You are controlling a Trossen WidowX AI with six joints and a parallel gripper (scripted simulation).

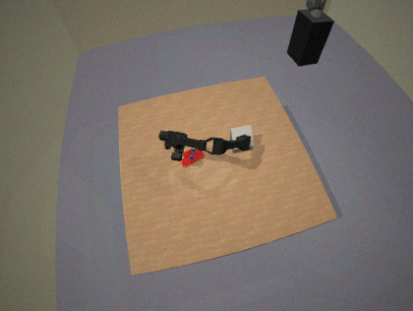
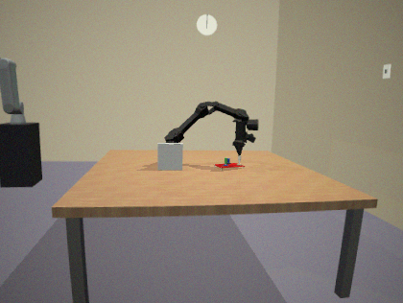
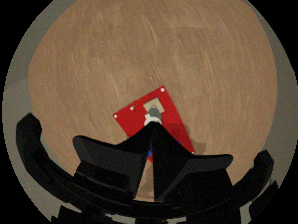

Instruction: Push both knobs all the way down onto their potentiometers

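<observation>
Right now my gripper tip is 9 cm past the green knob, 2 cm to the left of it and 3 cm above it. Round my gripper tip: grey knob 1 cm below.
</observation>
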